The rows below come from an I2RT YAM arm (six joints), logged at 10 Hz.
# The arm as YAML. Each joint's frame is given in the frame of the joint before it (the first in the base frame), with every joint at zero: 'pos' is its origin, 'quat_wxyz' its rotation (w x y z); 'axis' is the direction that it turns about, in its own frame. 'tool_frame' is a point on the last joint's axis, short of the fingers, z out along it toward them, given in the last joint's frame.
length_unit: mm
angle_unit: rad
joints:
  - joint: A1
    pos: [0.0, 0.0, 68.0]
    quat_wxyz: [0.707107, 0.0, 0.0, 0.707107]
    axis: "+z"
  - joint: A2
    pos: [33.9, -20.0, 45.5]
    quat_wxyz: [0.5, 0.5, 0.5, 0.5]
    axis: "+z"
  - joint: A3
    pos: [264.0, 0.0, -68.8]
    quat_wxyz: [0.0, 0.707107, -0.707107, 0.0]
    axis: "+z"
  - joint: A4
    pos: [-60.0, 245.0, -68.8]
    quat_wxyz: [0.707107, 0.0, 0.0, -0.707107]
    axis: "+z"
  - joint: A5
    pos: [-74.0, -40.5, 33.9]
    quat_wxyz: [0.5, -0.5, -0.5, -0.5]
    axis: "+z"
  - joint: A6
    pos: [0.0, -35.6, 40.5]
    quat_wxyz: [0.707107, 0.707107, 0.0, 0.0]
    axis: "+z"
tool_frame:
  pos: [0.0, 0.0, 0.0]
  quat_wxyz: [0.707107, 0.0, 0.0, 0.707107]
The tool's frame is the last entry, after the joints.
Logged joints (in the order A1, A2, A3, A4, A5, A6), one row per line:
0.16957 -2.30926 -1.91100 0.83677 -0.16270 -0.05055
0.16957 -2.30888 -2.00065 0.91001 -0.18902 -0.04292
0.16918 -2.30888 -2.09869 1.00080 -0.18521 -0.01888
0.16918 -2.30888 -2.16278 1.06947 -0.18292 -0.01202
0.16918 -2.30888 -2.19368 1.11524 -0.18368 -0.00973
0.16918 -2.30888 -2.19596 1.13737 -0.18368 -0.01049
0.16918 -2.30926 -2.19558 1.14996 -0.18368 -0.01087
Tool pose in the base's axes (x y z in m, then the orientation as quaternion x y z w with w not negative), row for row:
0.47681 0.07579 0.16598 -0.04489 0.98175 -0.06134 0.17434
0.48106 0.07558 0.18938 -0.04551 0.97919 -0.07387 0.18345
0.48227 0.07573 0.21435 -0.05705 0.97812 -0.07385 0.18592
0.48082 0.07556 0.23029 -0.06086 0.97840 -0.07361 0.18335
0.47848 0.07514 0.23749 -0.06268 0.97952 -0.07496 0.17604
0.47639 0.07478 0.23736 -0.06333 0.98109 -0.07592 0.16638
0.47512 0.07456 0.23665 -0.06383 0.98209 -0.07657 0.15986
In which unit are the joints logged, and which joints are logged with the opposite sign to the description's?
The joints are logged in radians. Opposite sign: A2, A3, A4, A5, A6.
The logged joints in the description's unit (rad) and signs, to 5 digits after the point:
0.16957 2.30926 1.91100 -0.83677 0.16270 0.05055
0.16957 2.30888 2.00065 -0.91001 0.18902 0.04292
0.16918 2.30888 2.09869 -1.00080 0.18521 0.01888
0.16918 2.30888 2.16278 -1.06947 0.18292 0.01202
0.16918 2.30888 2.19368 -1.11524 0.18368 0.00973
0.16918 2.30888 2.19596 -1.13737 0.18368 0.01049
0.16918 2.30926 2.19558 -1.14996 0.18368 0.01087

